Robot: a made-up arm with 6 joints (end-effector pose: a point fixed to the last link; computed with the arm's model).
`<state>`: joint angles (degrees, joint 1 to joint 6).
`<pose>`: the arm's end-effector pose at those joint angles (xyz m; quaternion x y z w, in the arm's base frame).
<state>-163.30 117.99 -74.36 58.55 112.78 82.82</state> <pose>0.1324 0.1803 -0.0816 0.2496 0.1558 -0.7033 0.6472</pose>
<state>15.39 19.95 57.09 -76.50 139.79 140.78</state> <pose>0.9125 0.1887 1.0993 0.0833 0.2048 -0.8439 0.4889</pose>
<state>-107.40 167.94 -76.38 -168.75 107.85 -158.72</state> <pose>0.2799 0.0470 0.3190 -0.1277 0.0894 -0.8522 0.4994</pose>
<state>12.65 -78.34 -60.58 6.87 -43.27 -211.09</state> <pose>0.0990 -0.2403 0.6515 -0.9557 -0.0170 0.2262 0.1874</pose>
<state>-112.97 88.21 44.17 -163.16 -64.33 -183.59</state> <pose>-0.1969 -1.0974 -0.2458 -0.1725 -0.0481 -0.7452 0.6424</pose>
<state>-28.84 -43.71 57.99 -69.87 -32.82 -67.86</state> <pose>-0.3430 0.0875 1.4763 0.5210 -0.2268 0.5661 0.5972</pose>
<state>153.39 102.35 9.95 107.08 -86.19 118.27</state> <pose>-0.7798 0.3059 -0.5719 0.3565 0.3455 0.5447 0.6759</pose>
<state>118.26 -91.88 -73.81 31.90 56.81 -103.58</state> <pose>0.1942 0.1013 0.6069 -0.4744 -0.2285 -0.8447 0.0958</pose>
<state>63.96 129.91 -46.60 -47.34 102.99 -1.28</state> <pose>0.0555 -0.2847 0.0199 -0.5417 0.3045 0.1652 0.7659</pose>
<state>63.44 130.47 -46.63 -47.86 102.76 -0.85</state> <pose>0.0502 -0.2867 0.0241 -0.5488 0.3077 0.1586 0.7609</pose>
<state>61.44 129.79 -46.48 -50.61 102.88 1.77</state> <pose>0.0330 -0.2819 0.0276 -0.5674 0.2961 0.1366 0.7561</pose>
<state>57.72 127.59 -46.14 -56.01 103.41 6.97</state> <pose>0.0021 -0.2667 0.0290 -0.6003 0.2702 0.0929 0.7470</pose>
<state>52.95 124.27 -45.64 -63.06 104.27 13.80</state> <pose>-0.0351 -0.2405 0.0259 -0.6409 0.2409 0.0298 0.7282</pose>
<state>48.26 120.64 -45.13 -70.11 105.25 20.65</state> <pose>-0.0678 -0.2078 0.0185 -0.6789 0.2196 -0.0396 0.6995</pose>
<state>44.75 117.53 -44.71 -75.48 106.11 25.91</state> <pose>-0.0880 -0.1784 0.0094 -0.7045 0.2085 -0.0960 0.6715</pose>
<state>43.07 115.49 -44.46 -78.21 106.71 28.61</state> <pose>-0.0950 -0.1610 0.0022 -0.7148 0.2020 -0.1261 0.6575</pose>
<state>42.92 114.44 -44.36 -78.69 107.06 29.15</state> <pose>-0.0932 -0.1558 -0.0019 -0.7141 0.1957 -0.1325 0.6589</pose>
